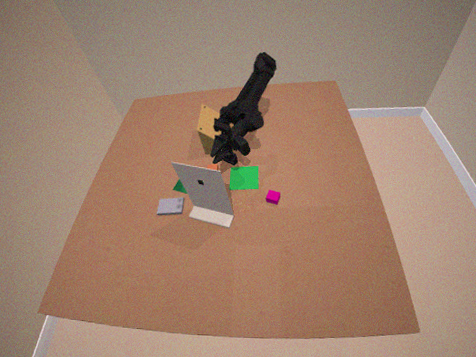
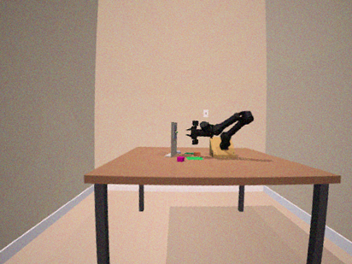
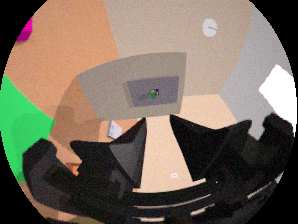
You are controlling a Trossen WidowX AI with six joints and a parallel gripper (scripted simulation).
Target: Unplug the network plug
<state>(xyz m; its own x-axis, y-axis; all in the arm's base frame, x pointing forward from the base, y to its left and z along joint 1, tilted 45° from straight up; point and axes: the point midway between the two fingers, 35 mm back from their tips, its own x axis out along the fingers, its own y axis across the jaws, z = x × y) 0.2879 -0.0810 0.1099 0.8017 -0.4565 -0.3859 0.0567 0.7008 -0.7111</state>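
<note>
Right now the network plug is 8 cm ahead of my gripper tip and 3 cm to the right of it. Also, from my gripper tip: grey upright panel: 10 cm ahead, 7 cm below, 4 cm to the right; then flat grey block: 22 cm to the right, 19 cm below, 5 cm ahead; then bright green square: 20 cm below, 9 cm to the left, 6 cm behind.
</note>
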